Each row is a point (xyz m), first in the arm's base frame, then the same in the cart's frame.
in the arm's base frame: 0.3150 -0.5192 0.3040
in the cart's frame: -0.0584 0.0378 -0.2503
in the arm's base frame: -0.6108 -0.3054 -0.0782
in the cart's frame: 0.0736 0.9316 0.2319
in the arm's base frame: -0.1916 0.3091 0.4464
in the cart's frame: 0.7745 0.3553 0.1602
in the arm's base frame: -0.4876 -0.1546 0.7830
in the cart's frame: 0.3704 0.2075 0.6407
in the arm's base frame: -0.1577 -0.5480 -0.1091
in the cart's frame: -0.1640 0.6441 -0.1230
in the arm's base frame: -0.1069 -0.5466 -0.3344
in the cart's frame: -0.2002 0.7887 -0.2994
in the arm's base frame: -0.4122 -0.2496 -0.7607
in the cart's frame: 0.0154 1.3497 -0.3427
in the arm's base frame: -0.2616 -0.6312 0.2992
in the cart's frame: -0.1781 0.3777 0.2135
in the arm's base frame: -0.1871 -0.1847 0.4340
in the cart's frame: 0.2859 0.2913 0.1948
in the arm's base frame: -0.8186 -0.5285 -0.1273
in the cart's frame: -0.1577 1.0648 0.3874
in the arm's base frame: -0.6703 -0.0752 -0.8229
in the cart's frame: 0.1729 1.5809 -0.1920
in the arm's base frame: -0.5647 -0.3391 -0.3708
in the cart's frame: -0.0087 1.1265 0.0218
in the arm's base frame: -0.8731 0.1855 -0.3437
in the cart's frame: 0.5082 1.3691 0.2339
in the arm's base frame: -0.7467 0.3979 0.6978
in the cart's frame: 0.8965 0.5114 0.7433
